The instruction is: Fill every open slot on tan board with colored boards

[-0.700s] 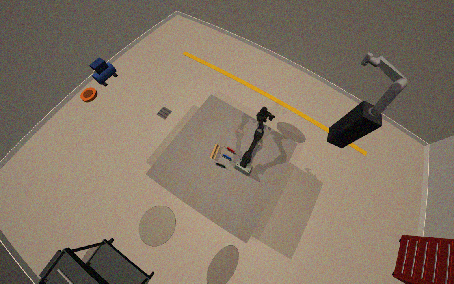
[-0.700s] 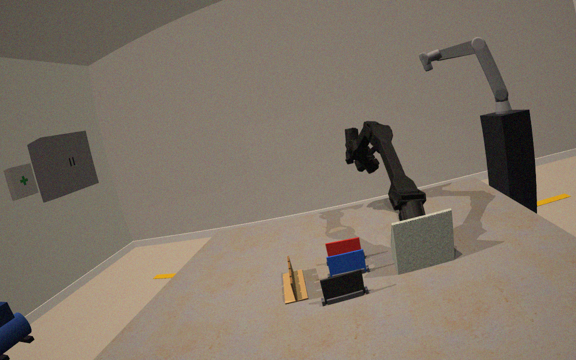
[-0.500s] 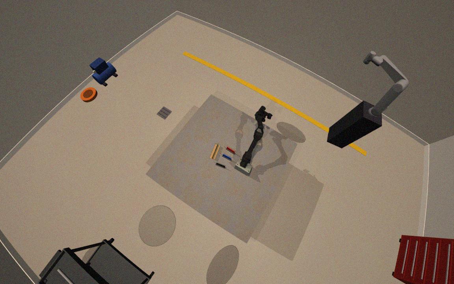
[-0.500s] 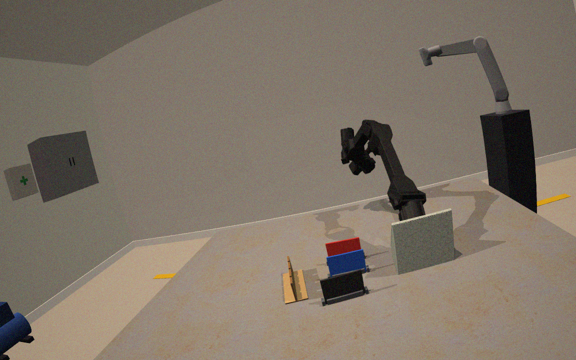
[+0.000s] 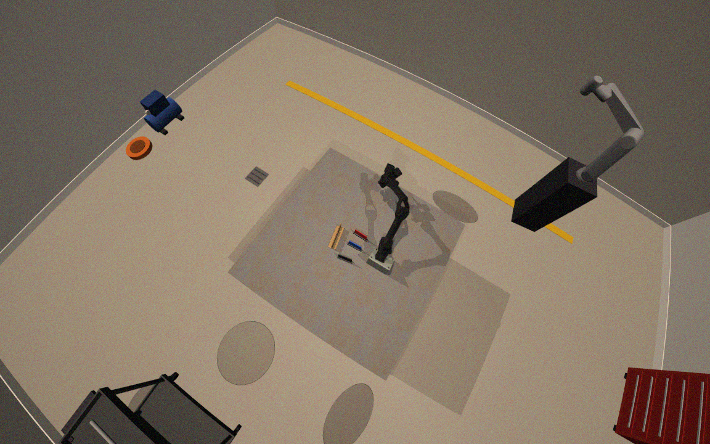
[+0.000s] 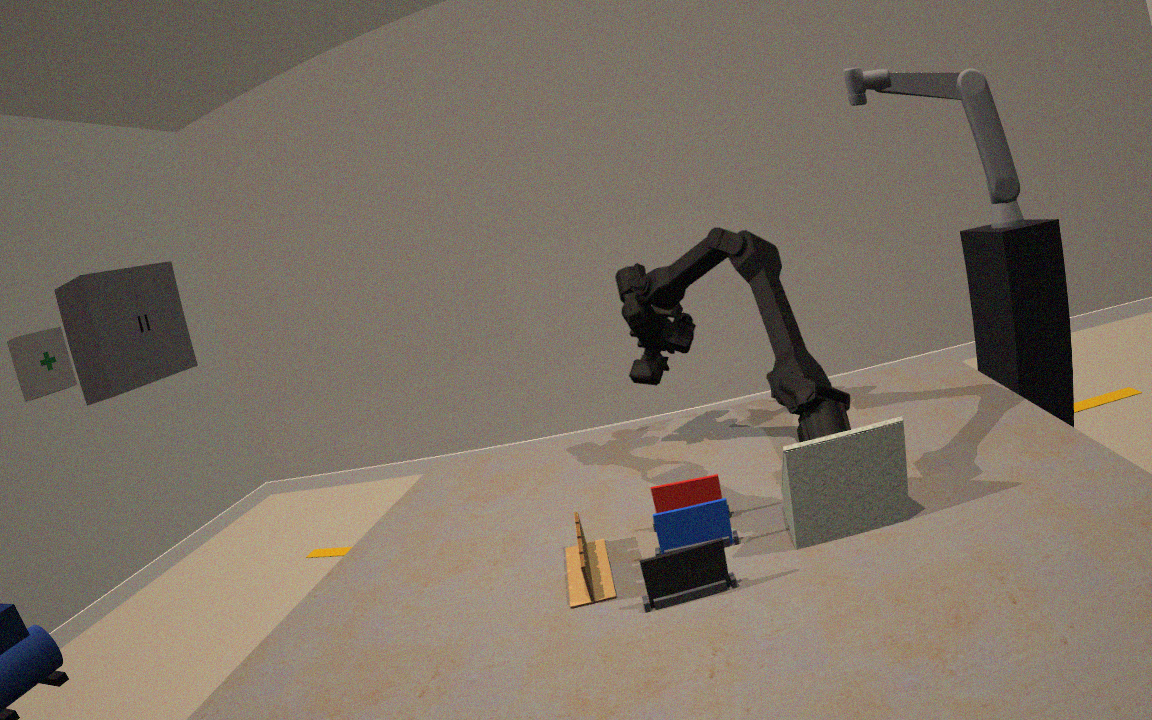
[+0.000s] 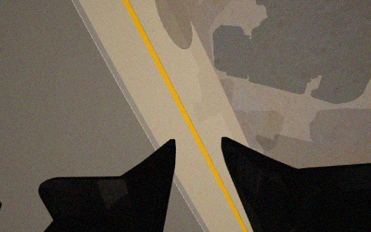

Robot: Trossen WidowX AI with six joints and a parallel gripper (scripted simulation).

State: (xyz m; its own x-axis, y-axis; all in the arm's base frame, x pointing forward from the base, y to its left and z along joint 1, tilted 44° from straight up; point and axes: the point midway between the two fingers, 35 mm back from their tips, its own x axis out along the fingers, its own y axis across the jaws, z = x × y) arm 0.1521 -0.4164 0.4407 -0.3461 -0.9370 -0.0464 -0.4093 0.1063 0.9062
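Now: the red board 50 cm to the left of my gripper tip, 12 cm below it and 5 cm ahead of it. Round my gripper tip: tan board (58 cm to the left, 21 cm ahead, 11 cm below); blue board (59 cm to the left, 12 cm below, 6 cm ahead); black board (71 cm to the left, 12 cm below, 8 cm ahead).
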